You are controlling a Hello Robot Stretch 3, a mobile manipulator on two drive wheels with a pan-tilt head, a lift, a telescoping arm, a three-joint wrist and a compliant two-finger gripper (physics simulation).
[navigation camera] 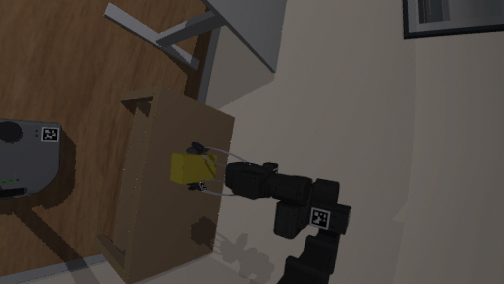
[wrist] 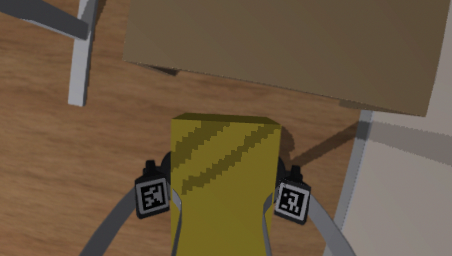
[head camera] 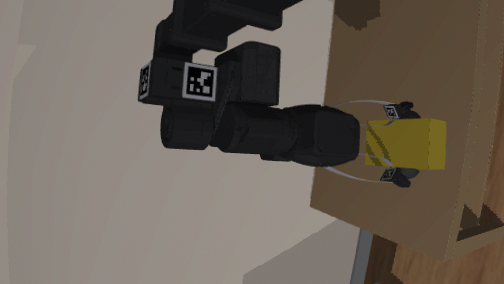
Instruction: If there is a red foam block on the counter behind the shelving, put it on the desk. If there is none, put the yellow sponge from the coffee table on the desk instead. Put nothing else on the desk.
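Where they show: gripper, between the fingertips: (wrist: pixel 223 168); robot's base, origin of its link: (navigation camera: pixel 9 130).
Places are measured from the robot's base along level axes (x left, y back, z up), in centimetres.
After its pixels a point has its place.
Observation:
My gripper (head camera: pixel 406 144) {x -32.4, y 2.1, z 86.6 cm} (navigation camera: pixel 197 167) {x -32.4, y 2.1, z 86.6 cm} (wrist: pixel 223 168) {x -32.4, y 2.1, z 86.6 cm} is shut on the yellow sponge (head camera: pixel 415 135) {x -28.8, y 3.1, z 91.8 cm} (navigation camera: pixel 185 169) {x -27.5, y 2.0, z 91.8 cm} (wrist: pixel 225 150) {x -35.3, y 2.2, z 91.8 cm}, with one fingertip pressed to each long side. The sponge is held in the air. In the head and navigation views it overlaps the brown coffee table (head camera: pixel 380 65) {x -70.8, y 29.0, z 45.0 cm} (navigation camera: pixel 175 215) {x -59.7, y 36.7, z 45.1 cm} (wrist: pixel 280 40) {x -53.4, y 16.4, z 45.0 cm}; in the wrist view it shows against the wood floor, beside the table's edge. A grey table top (navigation camera: pixel 255 30) {x -76.7, y -59.5, z 72.0 cm}, which looks like the desk, is at the top of the navigation view. No red foam block and no counter show in these views.
The desk's pale leg (navigation camera: pixel 130 25) (wrist: pixel 77 75) stands on the wood floor (navigation camera: pixel 65 75) {x -18.6, y -28.7, z 0.1 cm} near the coffee table's end. My base (navigation camera: pixel 30 155) {x -6.8, y 9.0, z 16.0 cm} is at the left of the navigation view. A pale wall (head camera: pixel 100 175) {x -104.3, y -8.4, z 118.0 cm} (navigation camera: pixel 350 100) {x -106.8, y -29.8, z 114.1 cm} runs behind the table, with a dark picture frame (navigation camera: pixel 450 33) {x -108.9, y -61.9, z 156.8 cm}.

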